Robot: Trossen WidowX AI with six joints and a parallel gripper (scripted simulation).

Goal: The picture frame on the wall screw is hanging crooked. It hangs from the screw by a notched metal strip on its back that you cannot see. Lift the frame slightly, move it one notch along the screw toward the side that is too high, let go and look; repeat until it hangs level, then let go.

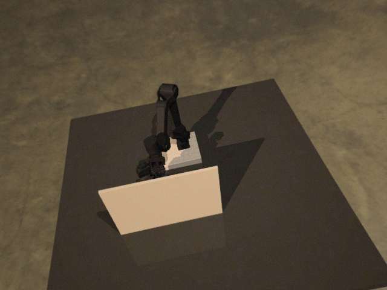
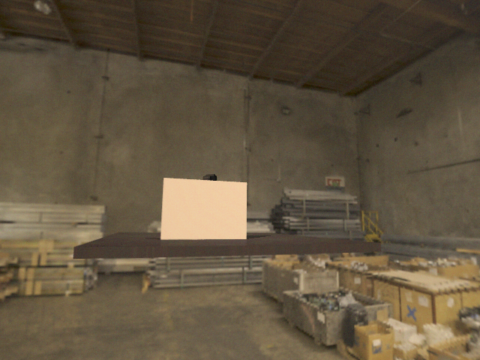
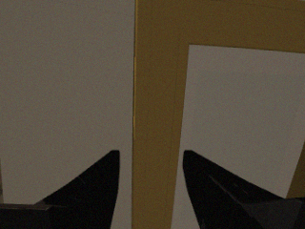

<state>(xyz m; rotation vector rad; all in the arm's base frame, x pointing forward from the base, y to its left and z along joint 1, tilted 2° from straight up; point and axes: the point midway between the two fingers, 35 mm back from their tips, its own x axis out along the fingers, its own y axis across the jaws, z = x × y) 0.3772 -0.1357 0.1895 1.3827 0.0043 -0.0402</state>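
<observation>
My gripper tip is now 5 cm above the yellow picture frame and 1 cm to the left of it. Also, from my gripper tip: wall panel 7 cm below, 1 cm to the left, 1 cm ahead.
</observation>
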